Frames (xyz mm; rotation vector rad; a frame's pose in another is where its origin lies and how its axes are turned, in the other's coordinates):
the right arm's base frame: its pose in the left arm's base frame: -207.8 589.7 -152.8 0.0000 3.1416 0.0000
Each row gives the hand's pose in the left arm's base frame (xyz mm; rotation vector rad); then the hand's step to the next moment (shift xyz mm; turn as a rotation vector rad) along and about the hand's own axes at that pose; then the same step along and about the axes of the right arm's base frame.
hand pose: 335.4 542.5 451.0 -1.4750 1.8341 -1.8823
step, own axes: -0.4 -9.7 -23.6 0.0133 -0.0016 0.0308
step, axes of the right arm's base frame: 11.0 19.1 -12.8 -0.0151 -0.0299 -0.0018
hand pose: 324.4 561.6 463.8 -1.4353 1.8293 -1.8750
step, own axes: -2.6 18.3 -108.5 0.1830 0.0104 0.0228
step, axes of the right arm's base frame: 82.9 72.2 -5.6 0.0861 -0.1430 -0.0791
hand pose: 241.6 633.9 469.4 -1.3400 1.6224 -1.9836
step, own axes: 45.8 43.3 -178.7 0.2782 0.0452 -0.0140
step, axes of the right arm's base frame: 176.5 68.6 7.9 0.1781 -0.1964 -0.0967
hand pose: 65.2 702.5 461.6 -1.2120 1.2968 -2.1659
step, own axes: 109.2 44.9 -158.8 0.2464 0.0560 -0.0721
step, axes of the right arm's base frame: 196.9 -6.9 18.5 0.2079 -0.1494 -0.0591
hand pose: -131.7 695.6 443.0 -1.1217 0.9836 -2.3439
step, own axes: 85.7 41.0 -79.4 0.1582 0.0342 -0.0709
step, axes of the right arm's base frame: 114.4 -43.3 19.0 0.1528 -0.0840 -0.0283
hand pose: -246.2 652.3 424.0 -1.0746 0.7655 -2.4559
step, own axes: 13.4 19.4 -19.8 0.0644 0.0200 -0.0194
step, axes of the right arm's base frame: 21.7 -15.6 15.3 0.0545 -0.0422 -0.0132
